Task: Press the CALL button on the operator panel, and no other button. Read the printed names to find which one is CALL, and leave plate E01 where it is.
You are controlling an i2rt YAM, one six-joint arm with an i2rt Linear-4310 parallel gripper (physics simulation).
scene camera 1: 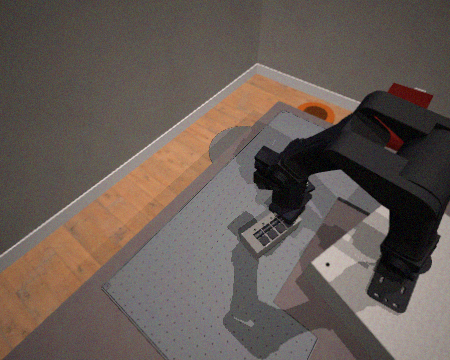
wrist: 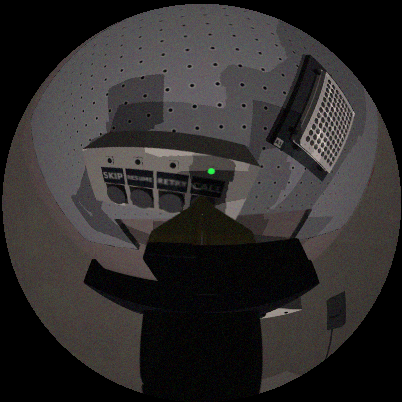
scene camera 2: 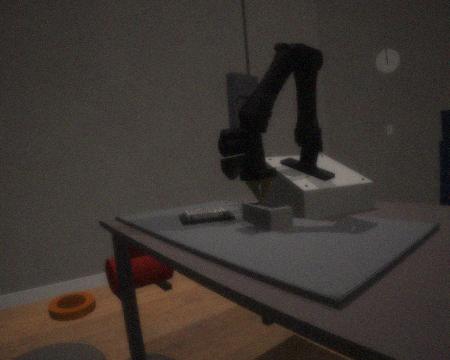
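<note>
The operator panel is a light box on the grey mat. In the wrist view its buttons are, left to right, SKIP, RESUME, RETRY and CALL. A green light is lit above the CALL label; the other three lamps are dark. My gripper is shut and empty, its yellowish tips at the CALL button and partly hiding it; whether they touch is unclear. A plate lies flat on its dark holder, apart from the panel; no E01 print is readable.
A large white box stands beside the perforated grey mat, under the arm's base. The table edge runs past the mat. An orange ring lies on the floor. A wall clock hangs behind.
</note>
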